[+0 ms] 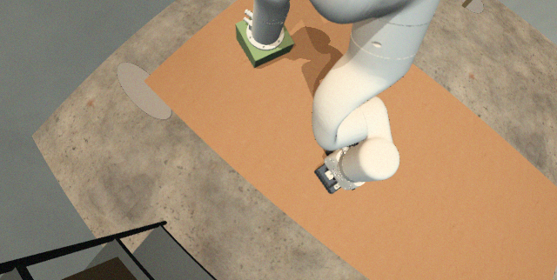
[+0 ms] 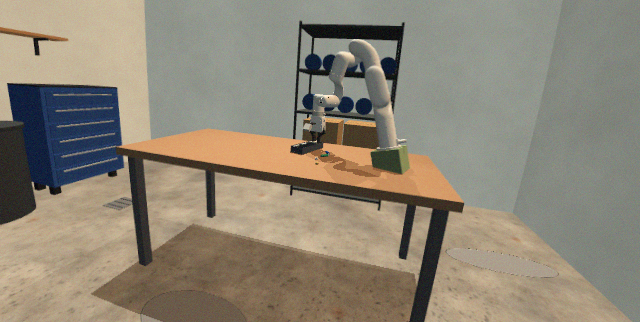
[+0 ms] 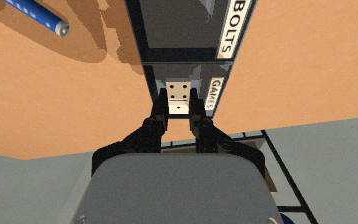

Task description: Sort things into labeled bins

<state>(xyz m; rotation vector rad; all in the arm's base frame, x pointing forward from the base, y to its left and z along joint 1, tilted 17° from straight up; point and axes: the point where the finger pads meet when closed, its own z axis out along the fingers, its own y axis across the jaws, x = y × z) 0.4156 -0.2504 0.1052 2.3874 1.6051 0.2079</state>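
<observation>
My hand is 36 cm to the right of the brass nut, 5 cm past it and 5 cm above it. The rest, counted from my hand: blue battery (12 cm to the left, 9 cm behind, 5 cm below); then dark three-part bin (7 cm to the left, 4 cm below, 4 cm ahead); then white domino (2 cm below).
</observation>
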